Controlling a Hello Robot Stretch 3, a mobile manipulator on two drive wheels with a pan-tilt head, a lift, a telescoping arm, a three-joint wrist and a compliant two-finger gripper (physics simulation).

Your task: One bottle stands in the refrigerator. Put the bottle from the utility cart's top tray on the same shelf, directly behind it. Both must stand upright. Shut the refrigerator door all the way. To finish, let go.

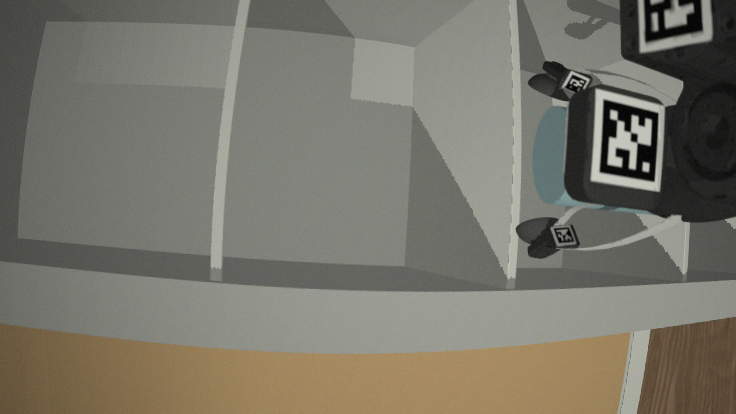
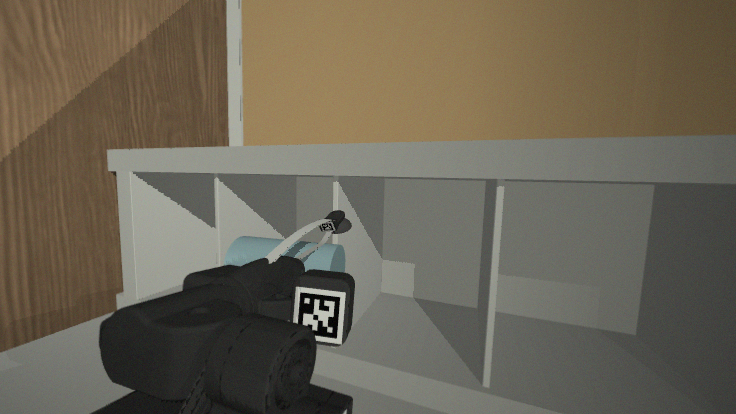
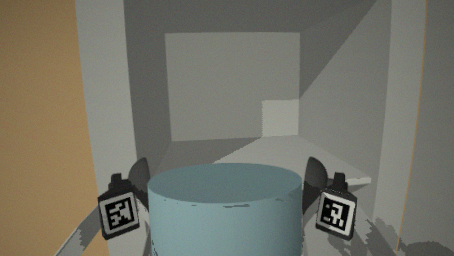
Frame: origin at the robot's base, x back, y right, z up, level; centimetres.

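Seen in the pictures: gripper, fingertip midpoint: (image 1: pixel 535 157).
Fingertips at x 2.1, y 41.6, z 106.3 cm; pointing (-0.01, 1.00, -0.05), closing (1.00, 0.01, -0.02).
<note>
Pixels of each thing's middle, then the offset from my fingertips to it. "spot": a spot on its surface instead. Level surfaces: height alone.
- light blue cylindrical bottle, body centre: (image 1: pixel 627 166) (image 2: pixel 287 265) dz -4.4, dx +0.0, dy -7.4 cm
- shelf floor, its level: dz -13.4 cm
- pale square patch, surface spot: (image 1: pixel 381 71) (image 3: pixel 280 116) (image 2: pixel 398 278) spot: dz -6.3, dx +18.0, dy +70.0 cm
My gripper (image 3: pixel 227 177) (image 1: pixel 535 157) is shut on a light blue cylindrical bottle (image 3: pixel 225 214) (image 1: pixel 546 154) (image 2: pixel 246 251), with one finger on each side of its body. I hold the bottle at the mouth of a compartment in the refrigerator's grey interior (image 3: pixel 232 88) (image 2: pixel 377 158) (image 1: pixel 308 154). The shelf floor (image 3: pixel 282 151) runs on ahead of the bottle to the back wall.
Thin grey shelf boards (image 1: pixel 514 154) (image 2: pixel 495 285) (image 1: pixel 223 154) divide the interior into several compartments. A pale square patch (image 3: pixel 280 117) (image 1: pixel 381 71) (image 2: pixel 397 278) sits at the back corner. A tan wall (image 2: pixel 439 66) (image 3: pixel 36 123) and a wood floor (image 2: pixel 158 89) (image 1: pixel 694 365) border the cabinet.
</note>
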